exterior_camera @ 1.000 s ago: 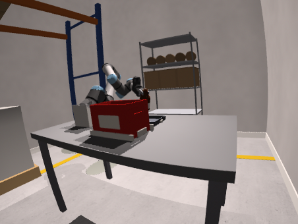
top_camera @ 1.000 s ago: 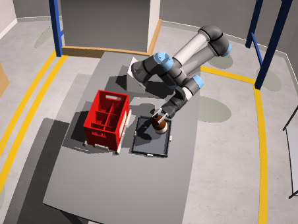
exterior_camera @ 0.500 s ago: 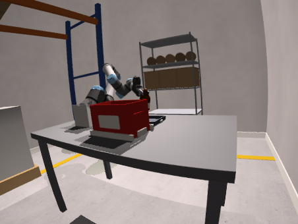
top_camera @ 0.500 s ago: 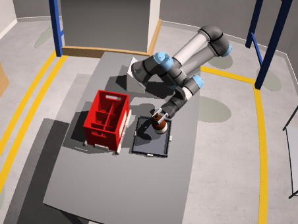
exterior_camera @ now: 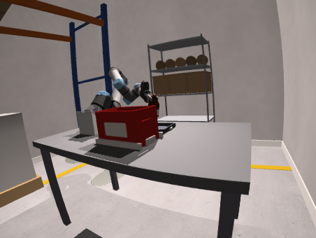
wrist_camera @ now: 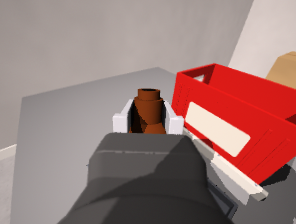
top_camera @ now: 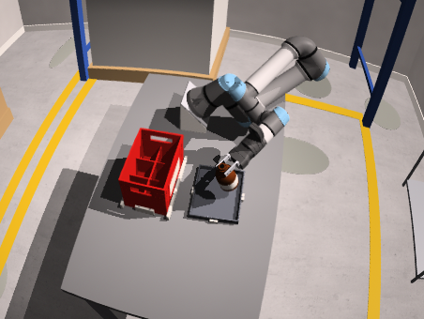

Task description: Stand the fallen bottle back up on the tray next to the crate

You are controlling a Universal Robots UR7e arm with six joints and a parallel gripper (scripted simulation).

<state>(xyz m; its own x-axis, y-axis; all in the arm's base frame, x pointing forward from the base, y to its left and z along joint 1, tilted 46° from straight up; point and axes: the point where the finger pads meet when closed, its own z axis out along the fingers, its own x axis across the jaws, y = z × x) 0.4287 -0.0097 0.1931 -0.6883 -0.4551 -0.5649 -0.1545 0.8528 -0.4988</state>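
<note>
Right now my hand is 10 mm past the bottle, 10 mm to the right of it and 50 mm above it. Round my hand: tray: 20 mm behind, 10 mm to the right, 190 mm below; red crate: 50 mm behind, 270 mm to the right, 120 mm below.
</note>
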